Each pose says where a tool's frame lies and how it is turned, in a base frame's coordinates. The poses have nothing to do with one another.
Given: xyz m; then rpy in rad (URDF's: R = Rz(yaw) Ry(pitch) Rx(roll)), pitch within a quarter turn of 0, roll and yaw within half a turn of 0.
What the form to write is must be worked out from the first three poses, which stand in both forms.
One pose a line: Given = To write
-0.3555 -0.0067 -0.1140 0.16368 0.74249 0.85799 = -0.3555 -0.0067 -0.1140 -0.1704 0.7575 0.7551
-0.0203 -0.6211 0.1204 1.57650 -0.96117 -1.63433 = -0.0203 -0.6211 0.1204 0.4346 -1.5381 -0.5226
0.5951 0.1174 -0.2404 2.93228 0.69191 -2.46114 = 0.5951 0.1174 -0.2404 -0.9243 2.3271 0.5487
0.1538 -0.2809 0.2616 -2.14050 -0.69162 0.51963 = 0.1538 -0.2809 0.2616 -1.8180 -0.8881 -0.4122
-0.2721 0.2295 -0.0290 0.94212 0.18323 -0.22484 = -0.2721 0.2295 -0.0290 0.9559 0.0632 -0.2937
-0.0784 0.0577 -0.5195 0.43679 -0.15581 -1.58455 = -0.0784 0.0577 -0.5195 0.2178 -0.4622 -1.5198
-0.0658 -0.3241 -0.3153 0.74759 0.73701 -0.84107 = -0.0658 -0.3241 -0.3153 0.9828 0.3666 -1.0415
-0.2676 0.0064 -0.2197 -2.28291 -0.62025 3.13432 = -0.2676 0.0064 -0.2197 0.3324 -2.3241 1.0608
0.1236 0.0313 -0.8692 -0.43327 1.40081 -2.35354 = 0.1236 0.0313 -0.8692 1.3019 0.9885 -1.5989
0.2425 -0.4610 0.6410 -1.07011 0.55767 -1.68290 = 0.2425 -0.4610 0.6410 -0.3403 1.1861 -1.1857
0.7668 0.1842 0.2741 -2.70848 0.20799 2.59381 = 0.7668 0.1842 0.2741 0.8709 2.8472 -0.7145
